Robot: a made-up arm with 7 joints.
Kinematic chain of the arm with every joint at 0, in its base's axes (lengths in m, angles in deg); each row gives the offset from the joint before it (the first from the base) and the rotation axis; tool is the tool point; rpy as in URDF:
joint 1: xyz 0 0 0.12 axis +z
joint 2: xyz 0 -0.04 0.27 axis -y
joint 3: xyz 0 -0.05 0.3 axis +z
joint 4: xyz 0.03 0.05 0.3 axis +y
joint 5: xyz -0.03 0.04 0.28 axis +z
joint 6: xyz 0 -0.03 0.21 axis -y
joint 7: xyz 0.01 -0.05 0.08 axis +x
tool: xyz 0 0 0 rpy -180 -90 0
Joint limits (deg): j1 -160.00..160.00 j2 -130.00..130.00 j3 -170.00..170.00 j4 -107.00..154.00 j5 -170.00..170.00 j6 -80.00..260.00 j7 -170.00..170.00
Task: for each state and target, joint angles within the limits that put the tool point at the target. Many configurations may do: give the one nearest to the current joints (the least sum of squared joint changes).
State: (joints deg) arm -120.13 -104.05 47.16 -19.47 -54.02 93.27 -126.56
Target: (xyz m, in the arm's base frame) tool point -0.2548 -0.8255 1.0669
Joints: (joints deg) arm -97.78 -64.39 40.08 -12.82 -59.16 86.62 -126.56
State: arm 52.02 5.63 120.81 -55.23 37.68 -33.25 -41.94
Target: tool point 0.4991 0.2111 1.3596
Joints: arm 66.36 -13.71 128.36 -44.49 36.65 -31.35 -41.94
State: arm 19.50 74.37 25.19 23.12 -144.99 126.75 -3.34
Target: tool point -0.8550 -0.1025 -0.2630
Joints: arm 13.32 122.85 34.84 3.76 -138.83 109.68 -3.34
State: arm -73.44 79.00 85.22 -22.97 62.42 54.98 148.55
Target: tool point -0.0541 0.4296 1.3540
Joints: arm -59.38 28.31 70.24 28.18 69.22 86.53 148.55
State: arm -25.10 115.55 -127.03 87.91 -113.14 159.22 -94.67
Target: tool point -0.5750 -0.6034 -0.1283
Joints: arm 8.81 121.93 -124.64 68.94 -110.65 150.39 -94.67
